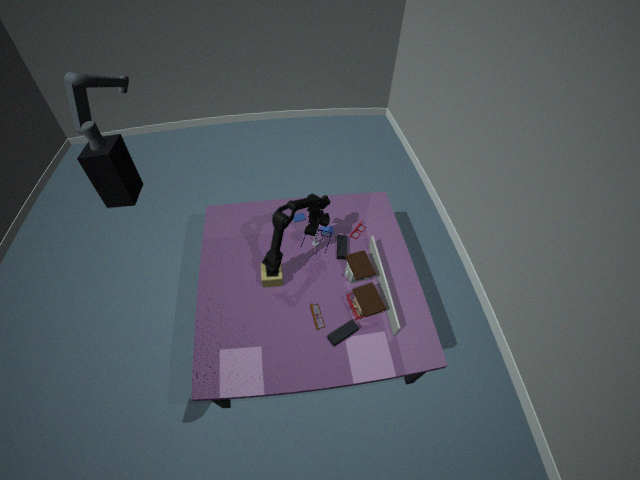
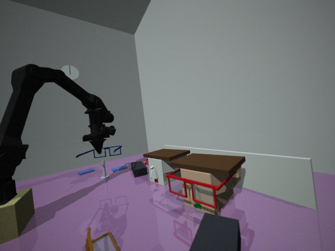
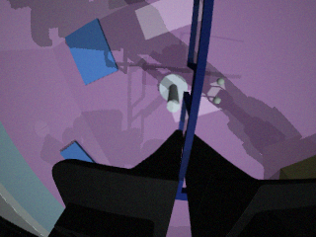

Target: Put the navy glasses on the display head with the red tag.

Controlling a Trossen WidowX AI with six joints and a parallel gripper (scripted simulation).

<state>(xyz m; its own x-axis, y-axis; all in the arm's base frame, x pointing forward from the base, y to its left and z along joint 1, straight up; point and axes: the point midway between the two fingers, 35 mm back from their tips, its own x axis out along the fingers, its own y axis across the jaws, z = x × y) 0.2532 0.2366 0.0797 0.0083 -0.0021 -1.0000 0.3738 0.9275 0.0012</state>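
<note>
Now: gripper tip 10 cm above the post stand and 1 cm short of it. The rest, counted from my gripper tip: pale display head 25 cm to the right, 21 cm ahead, 7 cm below; upright panel 36 cm ahead, 35 cm to the right, 7 cm below; tan display head 47 cm to the right, 22 cm ahead, 7 cm below.
</note>
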